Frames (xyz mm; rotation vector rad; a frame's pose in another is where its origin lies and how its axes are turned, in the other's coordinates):
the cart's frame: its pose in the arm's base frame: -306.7 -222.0 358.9 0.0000 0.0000 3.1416
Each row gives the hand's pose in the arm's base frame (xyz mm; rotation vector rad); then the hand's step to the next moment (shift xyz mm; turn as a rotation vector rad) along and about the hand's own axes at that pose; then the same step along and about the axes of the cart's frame.
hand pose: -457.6 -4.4 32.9 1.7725 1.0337 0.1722
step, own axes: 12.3 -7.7 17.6 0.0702 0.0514 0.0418
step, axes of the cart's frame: -13.0 2.8 -18.6 -0.0953 -0.0155 -0.0006
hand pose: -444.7 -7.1 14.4 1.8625 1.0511 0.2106
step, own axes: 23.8 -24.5 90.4 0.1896 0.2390 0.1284
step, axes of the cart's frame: -49.5 37.0 -74.3 -0.3232 -0.0140 0.0702
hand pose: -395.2 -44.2 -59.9 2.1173 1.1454 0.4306
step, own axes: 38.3 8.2 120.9 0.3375 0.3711 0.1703
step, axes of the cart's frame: -95.2 20.8 -81.6 -0.5093 -0.0694 0.1283
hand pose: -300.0 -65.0 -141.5 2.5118 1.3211 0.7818
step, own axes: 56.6 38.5 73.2 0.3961 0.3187 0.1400
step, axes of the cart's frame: -92.6 -28.5 -25.6 -0.4830 -0.1453 0.1538
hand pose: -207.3 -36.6 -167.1 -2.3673 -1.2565 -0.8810
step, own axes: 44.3 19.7 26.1 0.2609 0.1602 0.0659
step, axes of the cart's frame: -44.7 -30.8 9.2 -0.2673 -0.1096 0.1209
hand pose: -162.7 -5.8 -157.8 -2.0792 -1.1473 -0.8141
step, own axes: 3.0 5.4 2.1 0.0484 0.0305 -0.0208
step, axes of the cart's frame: -6.5 -0.7 -0.2 -0.0431 0.0050 0.0426
